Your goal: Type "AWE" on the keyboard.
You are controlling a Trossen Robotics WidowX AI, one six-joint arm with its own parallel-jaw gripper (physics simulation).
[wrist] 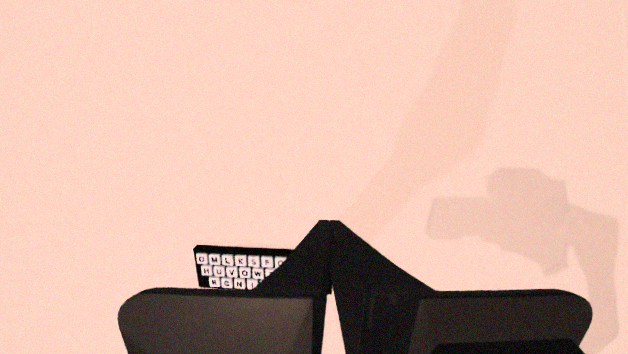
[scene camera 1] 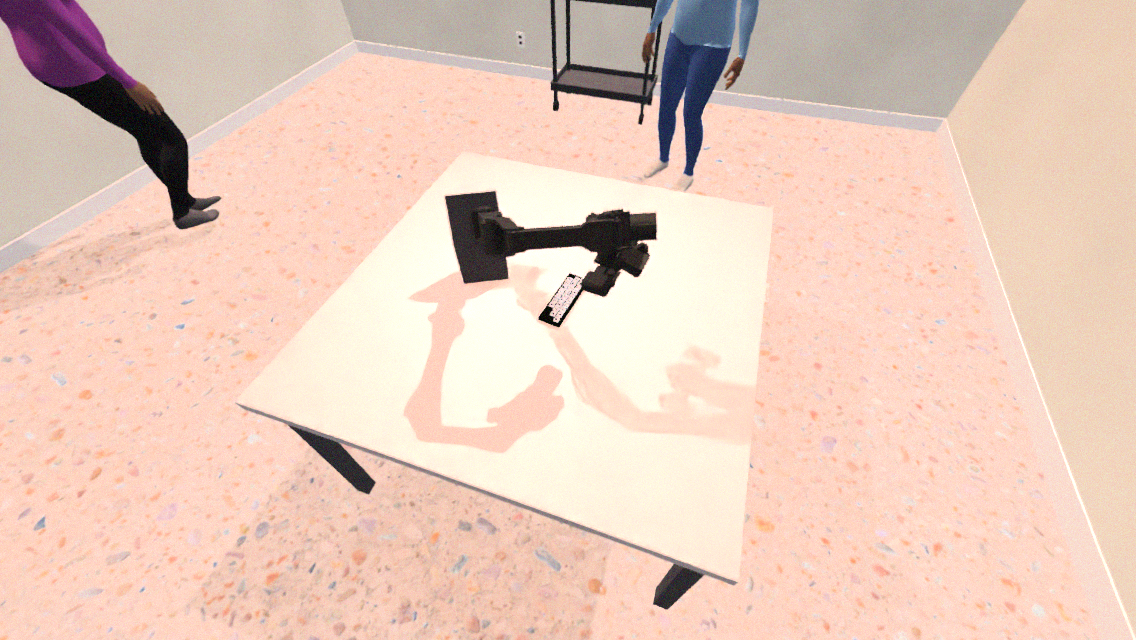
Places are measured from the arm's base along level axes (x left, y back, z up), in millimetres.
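Where they show: gripper, between the fingertips: (wrist: pixel 328 229) (scene camera 1: pixel 611 286).
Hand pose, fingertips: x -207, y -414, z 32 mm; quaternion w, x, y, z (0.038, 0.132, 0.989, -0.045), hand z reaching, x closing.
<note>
After its pixels a point has its place.
A small black keyboard (scene camera 1: pixel 564 300) @(x -77, y -258, z -201 mm) (wrist: pixel 196 272) @(x 40, y -272, z -205 mm) with white letter keys lies on the table. In the wrist view it shows at the lower left, with several keys of three rows visible; the W key (wrist: pixel 257 273) @(x -57, y -256, z -200 mm) is in the middle row, just left of the finger. The fingers hide the right part of the keyboard, and I cannot make out an A or E key. My black gripper (scene camera 1: pixel 586 287) (wrist: pixel 328 229) @(x -207, y -414, z 33 mm) is shut and empty. In the scene view it is beside the keyboard's far right end; its exact height is hard to tell.
The white table (scene camera 1: pixel 357 357) @(x -403, y 269, z -218 mm) carries the arm's dark base plate (scene camera 1: pixel 480 258) @(x -38, y 17, z -116 mm) at its back left. Arm shadows fall across the table top. A black cart (scene camera 1: pixel 600 84) stands behind it. One person in blue (scene camera 1: pixel 699 71) stands near the cart, and another in purple and black (scene camera 1: pixel 119 107) is at the left.
</note>
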